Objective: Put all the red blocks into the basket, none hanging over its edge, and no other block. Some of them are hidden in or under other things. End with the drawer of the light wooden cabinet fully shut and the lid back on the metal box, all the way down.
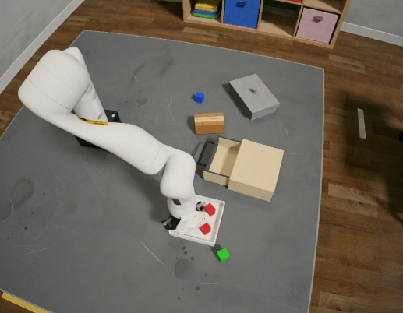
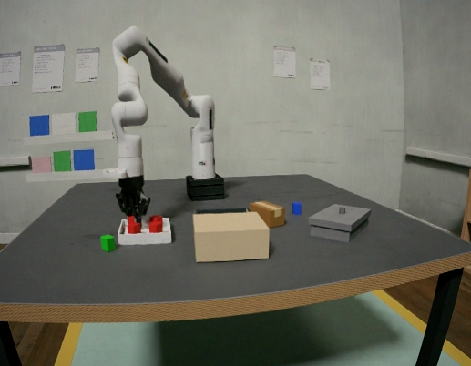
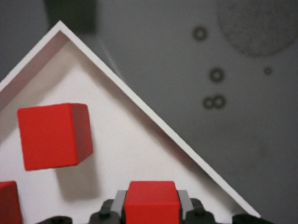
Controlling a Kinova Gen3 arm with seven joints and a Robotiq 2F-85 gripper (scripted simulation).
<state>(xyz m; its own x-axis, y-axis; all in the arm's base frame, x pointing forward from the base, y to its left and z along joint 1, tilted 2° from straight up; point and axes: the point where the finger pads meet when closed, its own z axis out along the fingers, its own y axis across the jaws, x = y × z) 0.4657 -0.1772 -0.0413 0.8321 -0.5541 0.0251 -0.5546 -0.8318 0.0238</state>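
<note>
The white basket is 40 mm to the left of my hand, 30 mm ahead of it and 20 mm below it. From my hand the other things lie so: cardboard box 390 mm to the left, 100 mm behind, 10 mm above; green block 150 mm ahead, 40 mm to the right, 10 mm below; light wooden cabinet 270 mm to the left, 80 mm ahead.
</note>
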